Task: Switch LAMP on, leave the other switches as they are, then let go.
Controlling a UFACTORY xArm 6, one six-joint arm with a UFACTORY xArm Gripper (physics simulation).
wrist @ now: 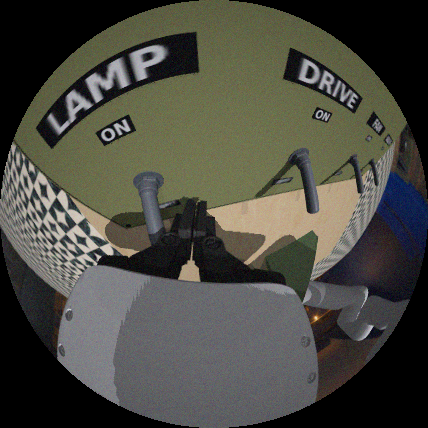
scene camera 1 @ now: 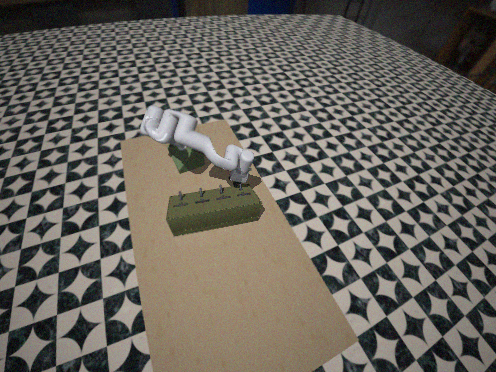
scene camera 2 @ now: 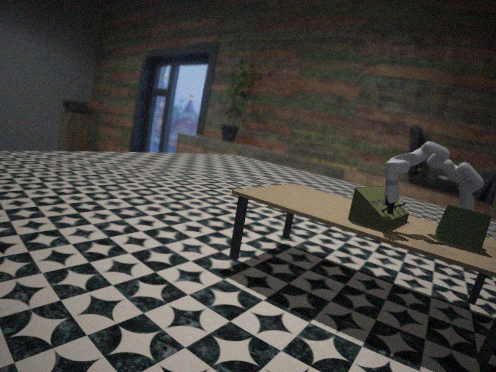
Labels:
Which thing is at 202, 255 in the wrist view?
The gripper.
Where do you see an olive switch box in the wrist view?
At 220, 108

